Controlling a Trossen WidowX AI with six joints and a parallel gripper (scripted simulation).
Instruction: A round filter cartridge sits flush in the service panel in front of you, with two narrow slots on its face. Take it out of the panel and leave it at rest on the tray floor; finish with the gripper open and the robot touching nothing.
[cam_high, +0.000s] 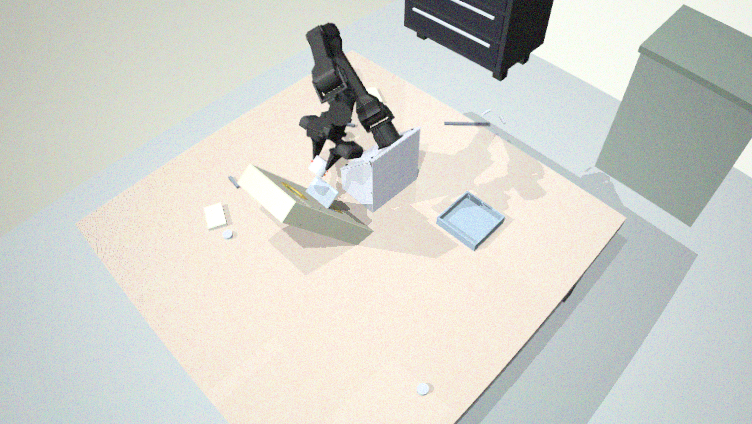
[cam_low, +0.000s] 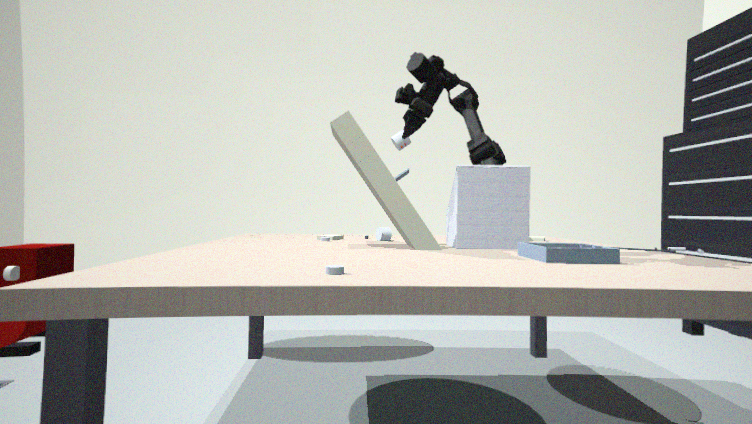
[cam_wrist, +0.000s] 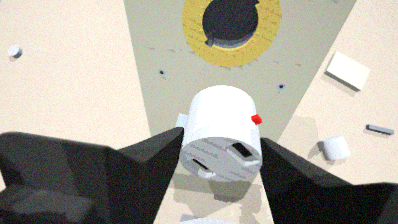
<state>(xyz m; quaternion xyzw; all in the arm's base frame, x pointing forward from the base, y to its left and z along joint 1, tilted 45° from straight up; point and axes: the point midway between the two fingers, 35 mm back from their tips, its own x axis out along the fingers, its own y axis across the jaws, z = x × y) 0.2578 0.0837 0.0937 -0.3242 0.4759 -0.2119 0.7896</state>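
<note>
Now: gripper tip 33 cm past the blue-grey tray, 30 cm above it and 29 cm to the right of it. Also, from my gripper tip: white round filter cartridge (right at my gripper tip).
</note>
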